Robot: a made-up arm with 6 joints.
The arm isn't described. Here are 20 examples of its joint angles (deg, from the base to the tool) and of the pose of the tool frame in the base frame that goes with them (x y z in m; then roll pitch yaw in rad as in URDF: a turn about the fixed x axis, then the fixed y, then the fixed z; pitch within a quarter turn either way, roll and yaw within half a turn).
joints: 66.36 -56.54 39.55 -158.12 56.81 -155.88
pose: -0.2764 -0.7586 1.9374 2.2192 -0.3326 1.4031
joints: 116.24 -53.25 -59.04 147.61 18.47 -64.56
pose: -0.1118 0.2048 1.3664 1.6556 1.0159 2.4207
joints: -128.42 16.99 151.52 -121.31 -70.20 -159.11
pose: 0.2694 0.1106 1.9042 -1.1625 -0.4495 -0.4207
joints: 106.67 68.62 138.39 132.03 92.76 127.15
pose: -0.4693 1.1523 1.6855 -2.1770 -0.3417 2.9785
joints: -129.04 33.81 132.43 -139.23 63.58 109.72
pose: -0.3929 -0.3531 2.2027 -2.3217 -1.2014 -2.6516
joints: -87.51 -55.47 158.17 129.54 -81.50 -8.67
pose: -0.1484 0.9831 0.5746 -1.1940 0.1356 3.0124
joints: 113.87 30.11 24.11 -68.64 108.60 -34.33
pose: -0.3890 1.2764 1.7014 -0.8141 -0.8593 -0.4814
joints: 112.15 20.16 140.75 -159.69 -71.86 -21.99
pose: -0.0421 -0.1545 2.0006 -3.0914 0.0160 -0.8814
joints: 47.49 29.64 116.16 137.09 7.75 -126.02
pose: 0.3544 0.3666 2.3759 1.5342 -0.7780 2.0748
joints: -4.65 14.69 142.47 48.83 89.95 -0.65
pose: -0.2492 0.1299 1.9710 -0.8732 0.0457 1.5244
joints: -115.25 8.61 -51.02 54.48 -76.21 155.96
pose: -0.4260 -0.5956 1.1045 -2.3575 -0.0416 2.6467
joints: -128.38 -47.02 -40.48 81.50 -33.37 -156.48
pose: -0.2105 -0.0798 1.5723 -2.0728 -0.6603 -2.6525
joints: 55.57 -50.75 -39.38 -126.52 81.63 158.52
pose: 0.1299 -0.0203 1.5186 2.6389 0.9541 0.5033
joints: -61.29 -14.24 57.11 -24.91 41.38 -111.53
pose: -0.0424 0.0646 2.4651 1.3705 -0.4635 2.8246
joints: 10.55 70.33 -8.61 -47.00 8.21 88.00
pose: 1.4350 0.2531 0.2784 -2.1891 1.1489 2.1144
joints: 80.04 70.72 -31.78 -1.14 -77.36 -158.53
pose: 0.1433 0.9846 0.3800 2.6230 0.2186 -1.1317
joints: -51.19 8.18 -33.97 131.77 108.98 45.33
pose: 0.6352 -0.5442 1.3482 1.6276 0.8980 1.6161
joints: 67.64 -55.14 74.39 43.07 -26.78 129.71
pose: -0.4286 -1.1607 1.7452 1.8187 -0.6089 -0.4795
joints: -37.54 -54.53 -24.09 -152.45 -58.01 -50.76
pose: -0.0905 0.2216 1.8720 0.6379 -1.0907 -0.9824
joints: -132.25 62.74 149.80 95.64 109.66 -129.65
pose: -0.4965 -0.7798 1.7853 2.4394 0.7587 -0.1931
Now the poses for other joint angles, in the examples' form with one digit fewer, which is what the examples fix.
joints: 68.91 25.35 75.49 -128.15 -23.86 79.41
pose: 0.263 0.913 2.335 2.201 -0.882 3.062
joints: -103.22 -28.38 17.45 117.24 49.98 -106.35
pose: 0.051 -0.145 2.198 2.306 0.161 -0.482
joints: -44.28 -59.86 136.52 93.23 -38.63 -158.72
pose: -1.056 0.868 0.755 0.993 0.897 2.853
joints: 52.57 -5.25 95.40 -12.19 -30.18 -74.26
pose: -0.094 -0.071 2.397 1.698 -1.211 -2.603
